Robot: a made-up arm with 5 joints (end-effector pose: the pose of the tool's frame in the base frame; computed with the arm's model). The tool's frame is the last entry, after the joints.
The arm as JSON. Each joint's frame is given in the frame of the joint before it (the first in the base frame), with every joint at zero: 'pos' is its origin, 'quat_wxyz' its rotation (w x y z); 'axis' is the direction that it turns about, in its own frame. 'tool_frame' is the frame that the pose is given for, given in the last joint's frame.
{
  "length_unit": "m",
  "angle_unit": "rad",
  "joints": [
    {
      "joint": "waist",
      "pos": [
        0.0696,
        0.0,
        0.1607
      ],
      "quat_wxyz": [
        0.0,
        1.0,
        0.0,
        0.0
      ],
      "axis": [
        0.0,
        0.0,
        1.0
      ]
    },
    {
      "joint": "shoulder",
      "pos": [
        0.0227,
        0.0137,
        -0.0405
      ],
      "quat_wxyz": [
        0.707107,
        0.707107,
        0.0,
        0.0
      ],
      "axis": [
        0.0,
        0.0,
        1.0
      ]
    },
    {
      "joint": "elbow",
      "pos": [
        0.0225,
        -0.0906,
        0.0
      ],
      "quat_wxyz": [
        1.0,
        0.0,
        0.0,
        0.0
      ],
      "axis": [
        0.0,
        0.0,
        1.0
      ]
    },
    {
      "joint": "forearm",
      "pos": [
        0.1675,
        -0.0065,
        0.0
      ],
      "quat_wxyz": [
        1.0,
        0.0,
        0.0,
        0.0
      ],
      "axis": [
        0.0,
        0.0,
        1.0
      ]
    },
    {
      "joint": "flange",
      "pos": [
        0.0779,
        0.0,
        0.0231
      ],
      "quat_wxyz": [
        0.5,
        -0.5,
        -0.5,
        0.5
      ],
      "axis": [
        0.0,
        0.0,
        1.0
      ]
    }
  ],
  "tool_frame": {
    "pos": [
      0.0,
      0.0,
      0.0
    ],
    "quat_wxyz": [
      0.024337,
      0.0,
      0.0,
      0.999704
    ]
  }
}
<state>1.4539 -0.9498 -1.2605 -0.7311 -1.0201</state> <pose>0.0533 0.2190 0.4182 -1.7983 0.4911 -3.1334</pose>
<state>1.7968 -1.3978 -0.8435 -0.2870 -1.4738</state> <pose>0.1315 0.2275 0.4110 -2.1846 0.0395 2.8878</pose>
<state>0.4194 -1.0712 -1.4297 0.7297 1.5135</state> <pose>-0.1090 0.0899 0.4356 2.9423 0.0211 1.2553</pose>
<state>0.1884 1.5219 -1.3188 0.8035 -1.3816</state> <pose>0.3870 -0.0509 0.0899 0.5597 -0.0750 -1.6402</pose>
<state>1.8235 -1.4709 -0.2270 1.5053 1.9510</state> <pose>0.0828 0.0136 0.4129 -1.7742 0.3252 -0.3185</pose>
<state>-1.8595 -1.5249 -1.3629 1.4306 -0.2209</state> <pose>0.1237 -0.2152 0.3410 3.1112 -0.1095 -1.0108</pose>
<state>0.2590 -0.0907 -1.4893 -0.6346 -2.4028</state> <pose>0.0547 0.0137 0.5232 -2.6959 -0.4813 -1.0602</pose>
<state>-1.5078 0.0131 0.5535 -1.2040 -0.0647</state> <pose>0.0762 0.2539 0.2534 2.9900 -0.9248 -1.4447</pose>
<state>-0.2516 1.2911 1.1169 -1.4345 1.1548</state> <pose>0.1057 0.0190 0.0232 -0.5463 -0.2548 1.4295</pose>
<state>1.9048 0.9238 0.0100 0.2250 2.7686</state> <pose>-0.0017 -0.2342 0.0357 -0.1770 0.3740 0.7815</pose>
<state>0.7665 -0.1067 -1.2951 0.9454 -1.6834</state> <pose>0.1677 -0.0814 0.4942 2.0324 0.1447 -2.2657</pose>
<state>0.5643 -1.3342 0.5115 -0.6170 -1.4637</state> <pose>0.1247 -0.0237 0.4487 3.0107 -0.0076 -2.1930</pose>
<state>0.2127 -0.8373 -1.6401 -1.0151 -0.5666</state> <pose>-0.1616 0.0596 0.3499 -1.0056 0.8739 -1.3308</pose>
